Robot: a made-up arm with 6 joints. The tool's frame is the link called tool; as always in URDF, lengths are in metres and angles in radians. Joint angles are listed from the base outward. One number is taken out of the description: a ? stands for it. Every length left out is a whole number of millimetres.
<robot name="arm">
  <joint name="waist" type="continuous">
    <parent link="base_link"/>
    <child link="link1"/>
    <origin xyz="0.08 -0.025 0.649" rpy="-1.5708 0 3.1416"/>
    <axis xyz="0 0 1"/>
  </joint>
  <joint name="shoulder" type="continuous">
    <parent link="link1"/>
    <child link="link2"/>
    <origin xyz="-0.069 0.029 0" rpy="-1.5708 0 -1.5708"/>
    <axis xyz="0 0 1"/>
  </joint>
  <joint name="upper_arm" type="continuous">
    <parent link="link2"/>
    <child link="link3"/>
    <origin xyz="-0.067 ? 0" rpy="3.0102 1.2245 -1.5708"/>
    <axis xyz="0 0 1"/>
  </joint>
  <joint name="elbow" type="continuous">
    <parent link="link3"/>
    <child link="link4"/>
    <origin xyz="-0.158 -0.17 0" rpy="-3.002 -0.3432 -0.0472"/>
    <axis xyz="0 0 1"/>
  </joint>
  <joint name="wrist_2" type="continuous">
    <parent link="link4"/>
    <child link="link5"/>
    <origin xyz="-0.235 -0.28 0" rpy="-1.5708 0 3.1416"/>
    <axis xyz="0 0 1"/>
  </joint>
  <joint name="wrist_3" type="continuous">
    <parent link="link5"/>
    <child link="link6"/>
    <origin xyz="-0.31 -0.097 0" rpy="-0.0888 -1.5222 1.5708"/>
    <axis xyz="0 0 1"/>
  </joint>
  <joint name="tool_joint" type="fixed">
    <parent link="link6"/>
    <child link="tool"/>
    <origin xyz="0.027 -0.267 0" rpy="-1.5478 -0.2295 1.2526"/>
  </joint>
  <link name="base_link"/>
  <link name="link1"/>
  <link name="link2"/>
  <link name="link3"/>
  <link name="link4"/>
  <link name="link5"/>
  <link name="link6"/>
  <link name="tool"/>
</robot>
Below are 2 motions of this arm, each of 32 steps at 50 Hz.
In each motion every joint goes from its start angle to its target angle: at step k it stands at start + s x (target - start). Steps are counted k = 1, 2, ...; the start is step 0. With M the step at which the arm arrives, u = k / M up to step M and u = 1 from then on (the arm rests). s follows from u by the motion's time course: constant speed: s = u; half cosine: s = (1 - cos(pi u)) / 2; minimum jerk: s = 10 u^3 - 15 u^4 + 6 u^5.
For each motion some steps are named. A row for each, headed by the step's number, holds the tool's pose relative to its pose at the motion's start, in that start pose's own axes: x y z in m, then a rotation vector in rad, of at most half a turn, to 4 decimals.
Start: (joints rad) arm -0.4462 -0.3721 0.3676 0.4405 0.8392 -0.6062
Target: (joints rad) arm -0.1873 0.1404 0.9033 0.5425 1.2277 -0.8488
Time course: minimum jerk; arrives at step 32
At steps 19, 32:
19: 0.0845 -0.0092 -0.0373 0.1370 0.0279 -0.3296
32: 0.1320 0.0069 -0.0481 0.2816 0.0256 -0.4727

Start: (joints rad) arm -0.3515 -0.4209 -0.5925 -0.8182 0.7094 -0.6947
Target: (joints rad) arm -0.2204 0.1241 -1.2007 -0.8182 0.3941 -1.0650
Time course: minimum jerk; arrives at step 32
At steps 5, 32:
5: 0.0135 0.0061 -0.0030 -0.0028 -0.0193 -0.0023
32: 0.4226 0.1383 0.0766 -0.2003 -0.6479 -0.2319

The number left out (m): 0.542
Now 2 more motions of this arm.
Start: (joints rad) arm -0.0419 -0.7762 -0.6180 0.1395 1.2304 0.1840
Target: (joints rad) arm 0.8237 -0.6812 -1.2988 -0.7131 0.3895 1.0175
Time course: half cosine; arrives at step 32
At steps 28, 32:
28: 0.2605 0.1993 -0.2745 0.9070 -0.9279 1.0746
32: 0.2611 0.2196 -0.2781 0.9554 -0.9642 1.1026

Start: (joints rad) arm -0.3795 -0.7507 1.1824 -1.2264 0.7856 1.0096
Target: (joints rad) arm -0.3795 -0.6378 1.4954 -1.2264 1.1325 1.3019
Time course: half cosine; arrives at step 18
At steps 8, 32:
8: 0.0047 -0.0351 0.0588 -0.1144 -0.0378 -0.0847
32: 0.0257 -0.0910 0.1552 -0.2995 -0.0987 -0.1553

